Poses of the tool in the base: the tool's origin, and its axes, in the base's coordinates. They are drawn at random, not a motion.
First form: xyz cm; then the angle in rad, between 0 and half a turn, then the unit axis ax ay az.
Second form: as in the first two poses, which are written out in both.
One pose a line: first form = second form
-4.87, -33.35, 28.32, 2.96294, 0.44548, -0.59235, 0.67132 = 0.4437, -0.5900, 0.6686, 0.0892, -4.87, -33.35, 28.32
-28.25, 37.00, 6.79, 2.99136, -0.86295, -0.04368, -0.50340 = -0.8605, -0.0436, -0.5020, 0.0750, -28.25, 37.00, 6.79
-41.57, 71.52, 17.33, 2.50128, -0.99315, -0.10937, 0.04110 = -0.9427, -0.1038, 0.0390, 0.3147, -41.57, 71.52, 17.33
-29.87, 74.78, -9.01, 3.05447, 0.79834, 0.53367, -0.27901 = 0.7976, 0.5332, -0.2787, 0.0435, -29.87, 74.78, -9.01
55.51, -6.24, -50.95, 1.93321, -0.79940, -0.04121, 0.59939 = -0.6579, -0.0339, 0.4933, 0.5681, 55.51, -6.24, -50.95
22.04, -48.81, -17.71, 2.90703, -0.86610, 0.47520, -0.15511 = -0.8601, 0.4719, -0.1540, 0.1170, 22.04, -48.81, -17.71
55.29, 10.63, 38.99, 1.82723, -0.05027, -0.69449, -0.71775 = -0.0398, -0.5498, -0.5683, 0.6109, 55.29, 10.63, 38.99
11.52, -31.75, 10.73, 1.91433, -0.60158, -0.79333, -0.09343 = -0.4918, -0.6486, -0.0764, 0.5758, 11.52, -31.75, 10.73
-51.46, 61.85, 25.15, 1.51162, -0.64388, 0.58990, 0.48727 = -0.4416, 0.4046, 0.3342, 0.7277, -51.46, 61.85, 25.15
